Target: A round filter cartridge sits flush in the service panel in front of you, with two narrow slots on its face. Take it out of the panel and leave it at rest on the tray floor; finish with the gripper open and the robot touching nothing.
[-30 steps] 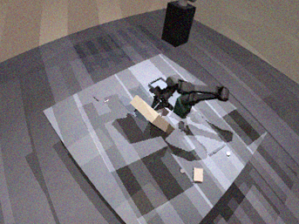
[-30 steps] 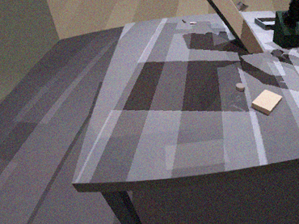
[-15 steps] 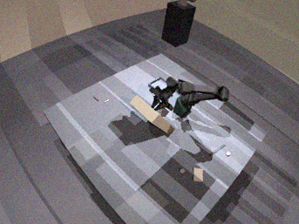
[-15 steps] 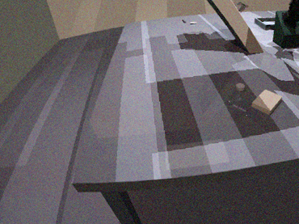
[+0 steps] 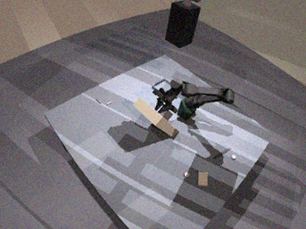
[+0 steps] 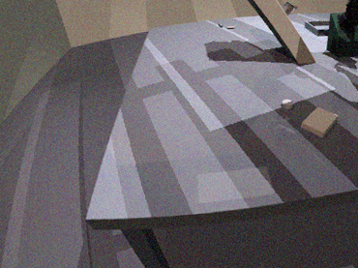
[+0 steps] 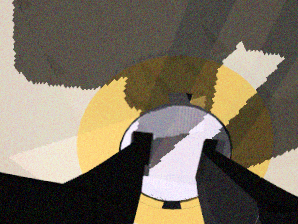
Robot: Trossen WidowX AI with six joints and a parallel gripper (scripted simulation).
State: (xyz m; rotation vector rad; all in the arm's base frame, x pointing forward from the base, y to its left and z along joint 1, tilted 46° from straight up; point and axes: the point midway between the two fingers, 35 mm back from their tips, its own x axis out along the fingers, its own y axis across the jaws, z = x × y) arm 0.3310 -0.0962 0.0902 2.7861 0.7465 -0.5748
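Now: gripper tip 10 mm short of the round pale cartridge and 10 mm above it. From my gripper tip the other things lie so: service panel: 80 mm below, 40 mm behind.
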